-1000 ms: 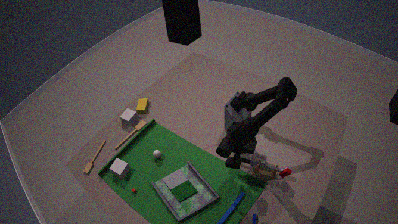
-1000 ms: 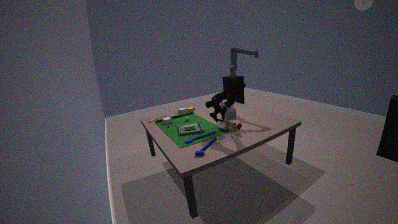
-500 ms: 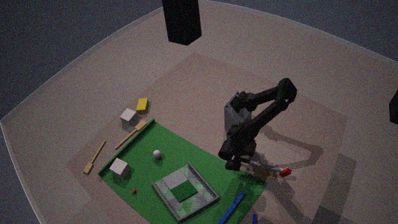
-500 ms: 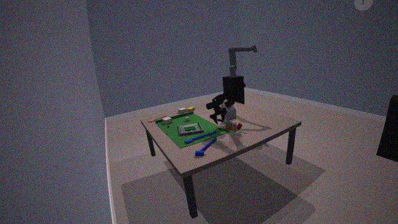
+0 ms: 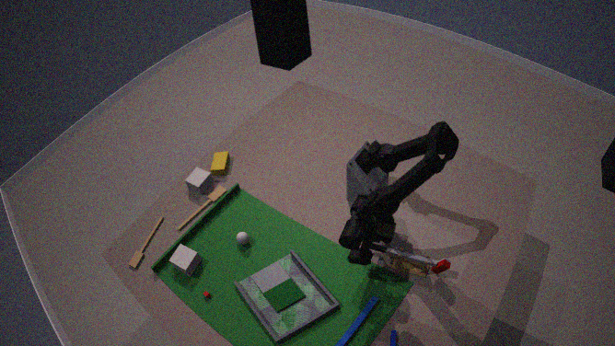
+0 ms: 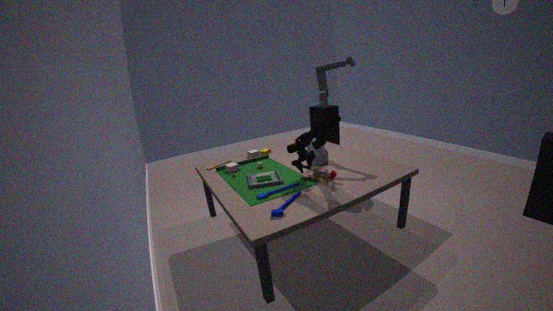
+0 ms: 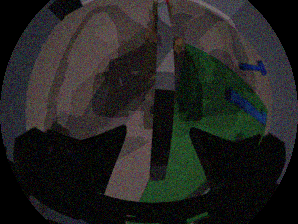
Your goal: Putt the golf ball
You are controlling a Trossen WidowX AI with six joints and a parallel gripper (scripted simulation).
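Right now the red putter is 11 cm to the left of my gripper tip, 3 cm behind it and 3 cm above it. The rest, counted from my gripper tip: red piece (41 cm ahead, 35 cm to the right, 2 cm below); then wooden rack (13 cm to the left, 3 cm behind); then white golf ball (38 cm to the right, 17 cm ahead).
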